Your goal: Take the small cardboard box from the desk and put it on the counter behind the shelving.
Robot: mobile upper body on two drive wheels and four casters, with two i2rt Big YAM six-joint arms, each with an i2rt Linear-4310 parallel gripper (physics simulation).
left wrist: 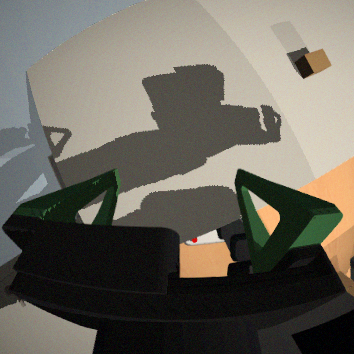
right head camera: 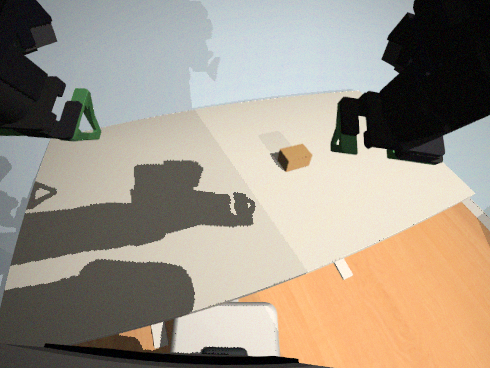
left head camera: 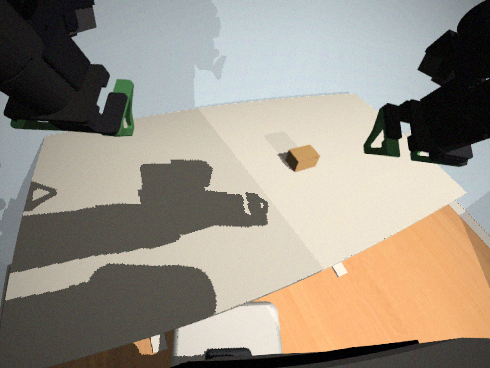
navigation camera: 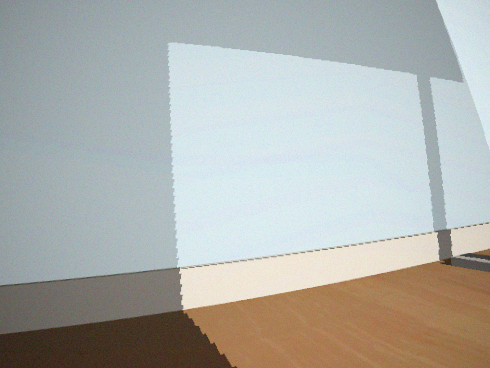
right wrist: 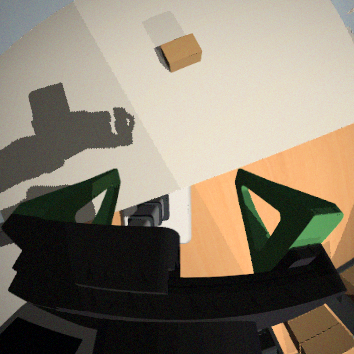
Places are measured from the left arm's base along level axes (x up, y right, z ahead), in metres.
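Where they show: left gripper, fingertip midpoint: [left wrist: 177,175] [right head camera: 73,133] [left head camera: 100,128]; right gripper, fingertip midpoint: [right head camera: 360,150] [left head camera: 388,153] [right wrist: 177,174].
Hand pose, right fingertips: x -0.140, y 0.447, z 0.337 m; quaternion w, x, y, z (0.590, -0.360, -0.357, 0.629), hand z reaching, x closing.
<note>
After its pixels a point has its place.
The small cardboard box [left head camera: 303,158] @(x -0.410, y 0.441, z 0.600 m) [right head camera: 296,158] @(x -0.410, y 0.448, z 0.599 m) [left wrist: 318,62] @(x -0.410, y 0.451, z 0.619 m) [right wrist: 182,52] @(x -0.410, y 0.456, z 0.613 m) rests on the beige desk [left head camera: 350,210] @(x -0.460, y 0.575, z 0.434 m) [right head camera: 350,210] @(x -0.460, y 0.603, z 0.438 m) [left wrist: 250,45] @(x -0.460, y 0.254, z 0.687 m) [right wrist: 250,100] @(x -0.460, y 0.640, z 0.501 m), right of the seam and nearer the far edge. My left gripper [left wrist: 177,175] @(x -0.131, y 0.006, z 0.352 m) is open and empty, high at the left in the head views, well away from the box. My right gripper [left head camera: 406,152] [right wrist: 177,174] @(x -0.140, y 0.447, z 0.337 m) is open and empty, to the right of the box in the head views and apart from it. The counter and the shelving do not show.
The robot's white base [left head camera: 230,325] @(x -1.150, y 0.237, z 0.207 m) [right head camera: 225,327] @(x -1.150, y 0.225, z 0.195 m) stands at the desk's near edge. A white desk foot [left head camera: 339,269] [right head camera: 343,269] pokes out beneath it. Another cardboard box [right wrist: 322,330] @(x -0.883, y 1.752, z -1.281 m) shows at lower right in the right wrist view. The navigation camera faces a pale wall [navigation camera: 300,160] @(x -1.095, y 0.354, z 1.076 m).
</note>
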